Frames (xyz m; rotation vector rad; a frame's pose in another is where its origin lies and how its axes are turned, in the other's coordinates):
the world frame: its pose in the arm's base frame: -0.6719 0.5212 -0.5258 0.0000 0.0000 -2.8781
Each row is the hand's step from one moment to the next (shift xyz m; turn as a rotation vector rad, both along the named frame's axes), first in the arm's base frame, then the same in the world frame.
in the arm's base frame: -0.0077 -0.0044 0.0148 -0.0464 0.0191 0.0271
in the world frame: 0.0086 0.0022 0.0148 0.0398 -0.0305 0.0271
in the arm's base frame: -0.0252 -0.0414 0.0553 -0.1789 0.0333 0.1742
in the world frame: 0.0351 0.0334 0.0553 0.1641 -0.0787 0.1742
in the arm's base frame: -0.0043 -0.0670 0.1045 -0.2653 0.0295 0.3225
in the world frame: 0.0216 0.0636 0.1045 0.2485 -0.0976 0.3225
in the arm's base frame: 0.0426 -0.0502 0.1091 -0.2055 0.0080 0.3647
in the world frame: -0.0281 0.0596 0.1091 0.1963 -0.0612 0.3647
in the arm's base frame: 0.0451 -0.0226 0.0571 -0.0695 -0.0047 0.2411
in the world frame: -0.0377 0.0336 0.0571 0.0683 -0.0136 0.2411
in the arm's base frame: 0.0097 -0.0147 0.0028 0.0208 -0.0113 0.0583
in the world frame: -0.0055 0.0167 0.0028 -0.0171 0.0163 0.0583
